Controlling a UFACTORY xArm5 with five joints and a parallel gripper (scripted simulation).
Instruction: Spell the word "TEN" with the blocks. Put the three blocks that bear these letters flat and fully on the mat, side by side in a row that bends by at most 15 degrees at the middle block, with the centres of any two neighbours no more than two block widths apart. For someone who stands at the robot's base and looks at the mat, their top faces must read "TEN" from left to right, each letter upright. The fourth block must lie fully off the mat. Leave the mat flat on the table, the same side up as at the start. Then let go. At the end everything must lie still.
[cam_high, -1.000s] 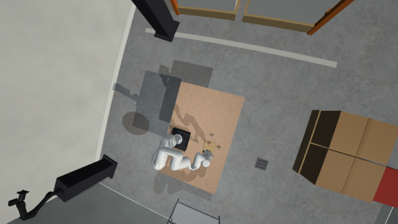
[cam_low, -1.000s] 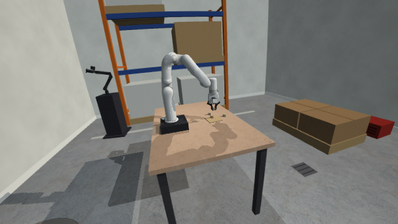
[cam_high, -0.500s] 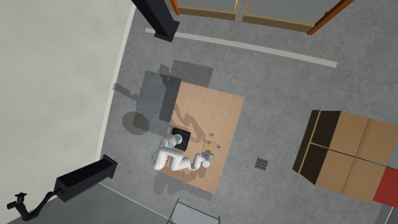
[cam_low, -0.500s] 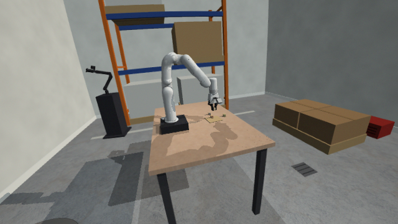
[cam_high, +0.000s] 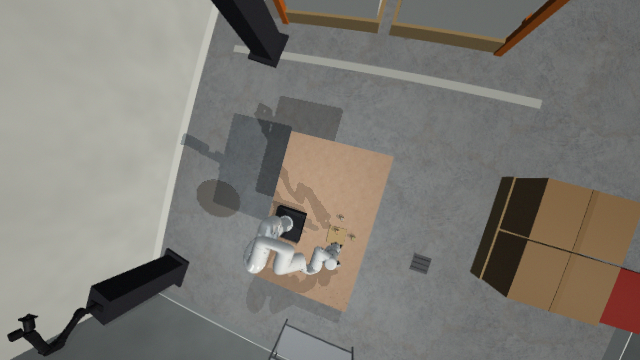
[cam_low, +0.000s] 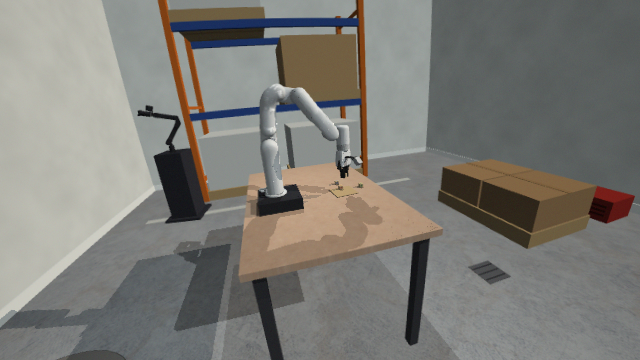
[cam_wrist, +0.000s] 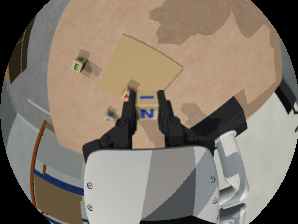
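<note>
Right now the tan mat is 120 mm below my hand and 30 mm to the left of it.
</note>
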